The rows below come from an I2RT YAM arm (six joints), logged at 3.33 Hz.
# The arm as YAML. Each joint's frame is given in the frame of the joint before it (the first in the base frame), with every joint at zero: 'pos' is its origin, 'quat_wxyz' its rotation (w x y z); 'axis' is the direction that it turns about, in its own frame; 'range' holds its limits. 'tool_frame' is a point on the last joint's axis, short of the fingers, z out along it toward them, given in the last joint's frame.
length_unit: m
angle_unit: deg
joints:
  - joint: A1
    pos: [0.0, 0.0, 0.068]
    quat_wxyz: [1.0, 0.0, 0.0, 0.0]
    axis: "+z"
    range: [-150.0, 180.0]
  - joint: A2
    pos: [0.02, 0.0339, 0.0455]
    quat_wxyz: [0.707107, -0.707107, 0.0, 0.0]
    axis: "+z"
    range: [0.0, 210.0]
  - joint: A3
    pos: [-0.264, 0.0, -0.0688]
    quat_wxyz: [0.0, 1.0, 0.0, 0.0]
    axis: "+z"
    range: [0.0, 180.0]
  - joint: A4
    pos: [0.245, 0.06, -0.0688]
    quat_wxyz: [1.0, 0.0, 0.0, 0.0]
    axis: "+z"
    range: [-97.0, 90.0]
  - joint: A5
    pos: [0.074, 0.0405, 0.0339]
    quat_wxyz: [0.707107, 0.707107, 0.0, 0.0]
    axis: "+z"
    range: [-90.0, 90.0]
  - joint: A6
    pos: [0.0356, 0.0, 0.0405]
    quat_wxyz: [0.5, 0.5, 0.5, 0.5]
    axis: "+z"
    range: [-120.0, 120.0]
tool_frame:
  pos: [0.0, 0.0, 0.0]
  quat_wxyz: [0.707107, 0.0, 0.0, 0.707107]
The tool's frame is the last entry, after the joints.
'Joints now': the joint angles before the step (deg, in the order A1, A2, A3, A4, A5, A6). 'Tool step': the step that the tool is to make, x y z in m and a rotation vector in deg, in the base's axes. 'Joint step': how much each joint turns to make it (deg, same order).
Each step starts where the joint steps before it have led.
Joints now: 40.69, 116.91, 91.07, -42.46, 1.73, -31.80
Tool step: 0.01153, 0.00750, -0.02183, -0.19, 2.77, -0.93
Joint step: -0.35, 4.93, 2.80, -0.11, -1.34, 1.13
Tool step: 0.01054, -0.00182, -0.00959, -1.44, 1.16, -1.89
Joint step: -1.00, 2.76, 2.40, -1.46, 0.63, 0.73
